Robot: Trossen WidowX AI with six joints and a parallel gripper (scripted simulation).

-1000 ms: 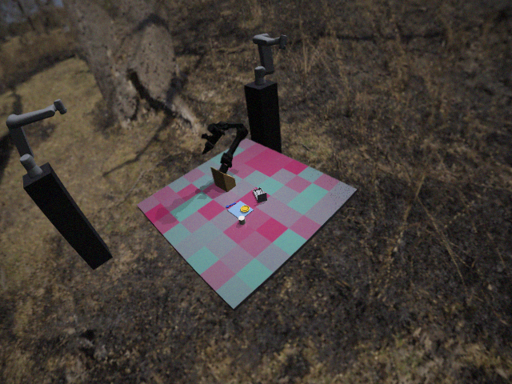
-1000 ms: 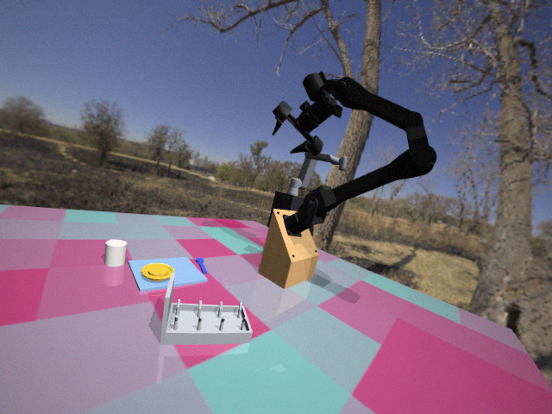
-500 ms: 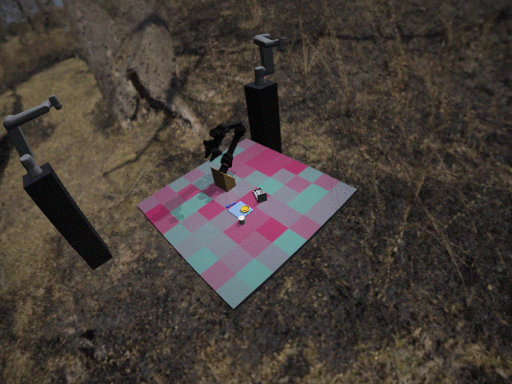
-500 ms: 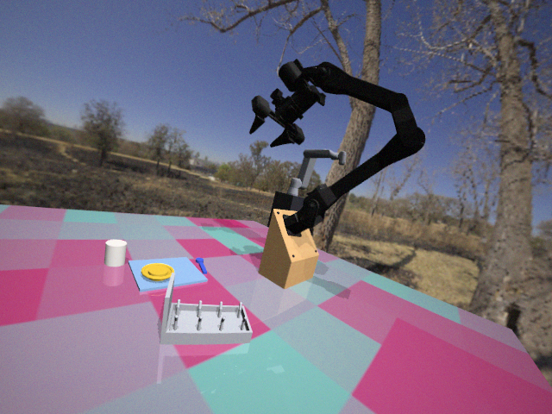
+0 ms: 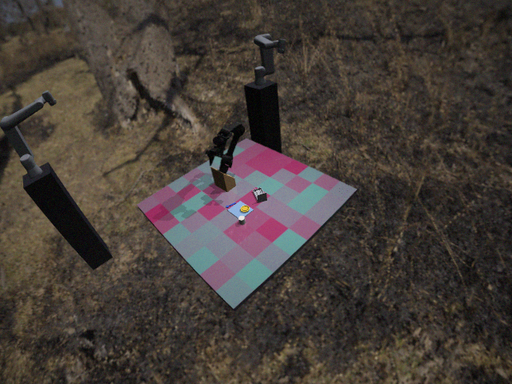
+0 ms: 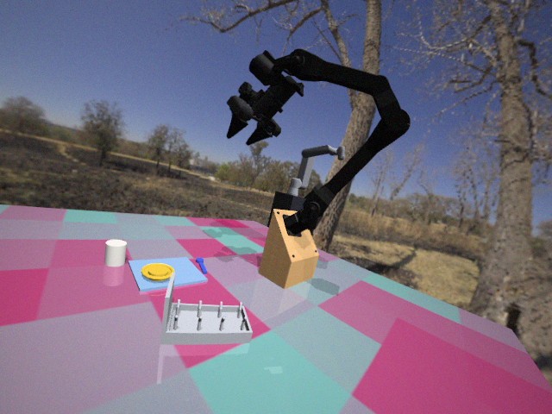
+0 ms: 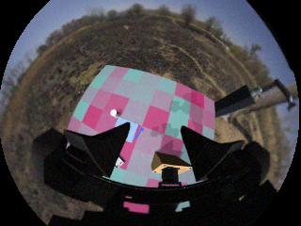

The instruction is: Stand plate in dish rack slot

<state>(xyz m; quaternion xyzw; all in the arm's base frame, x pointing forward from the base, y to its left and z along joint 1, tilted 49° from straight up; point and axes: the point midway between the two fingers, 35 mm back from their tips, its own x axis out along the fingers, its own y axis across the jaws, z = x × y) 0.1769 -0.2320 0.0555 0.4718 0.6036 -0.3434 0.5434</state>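
Now: the yellow plate 170 mm ahead of my gripper tip, 70 mm to the left of it and 340 mm below it. Also, from my gripper tip: light blue mat: 140 mm ahead, 40 mm to the left, 350 mm below; then small blue spoon: 50 mm ahead, 20 mm to the left, 350 mm below; then white cup: 250 mm ahead, 30 mm to the right, 330 mm below.
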